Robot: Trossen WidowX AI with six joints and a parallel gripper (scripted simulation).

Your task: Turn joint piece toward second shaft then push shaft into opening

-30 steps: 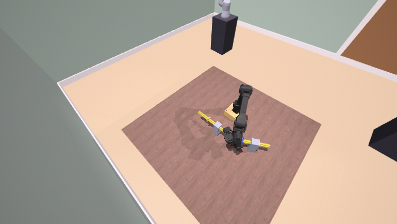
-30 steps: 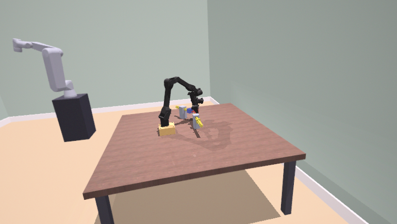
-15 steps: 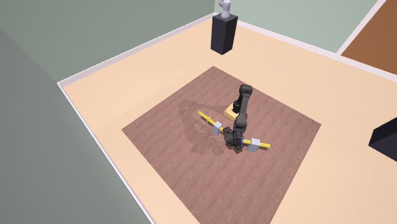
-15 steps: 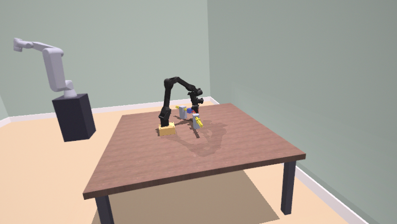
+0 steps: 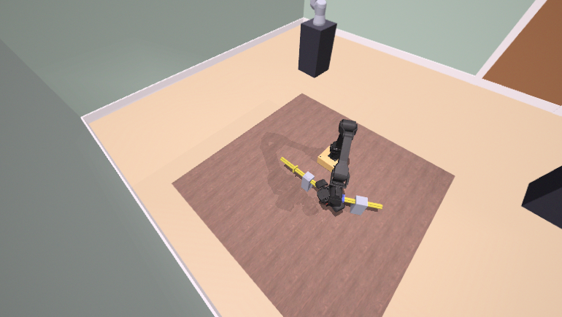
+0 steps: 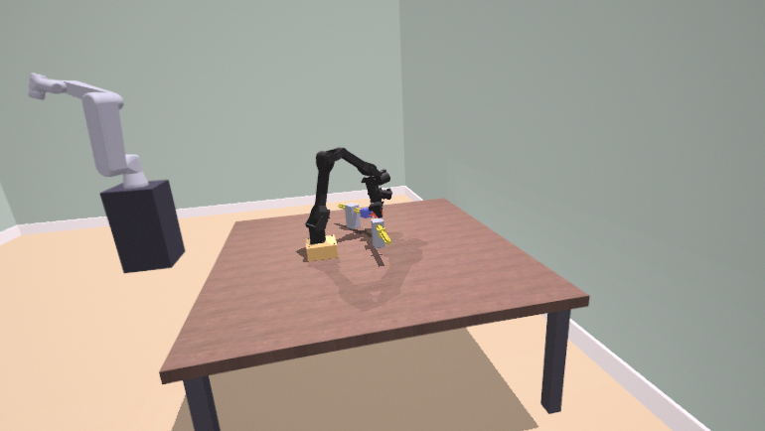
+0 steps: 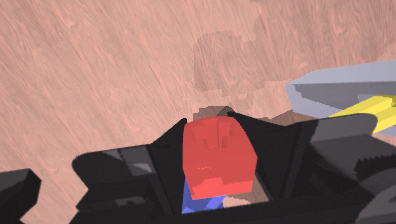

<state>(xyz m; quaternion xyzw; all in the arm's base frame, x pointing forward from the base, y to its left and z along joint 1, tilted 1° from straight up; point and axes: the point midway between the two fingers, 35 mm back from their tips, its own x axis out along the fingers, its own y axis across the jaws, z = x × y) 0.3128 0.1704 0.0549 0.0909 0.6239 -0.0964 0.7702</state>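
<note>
Now: the red square joint piece 3 cm above my gripper tip, 2 cm behind it and 1 cm to the left of it.
</note>
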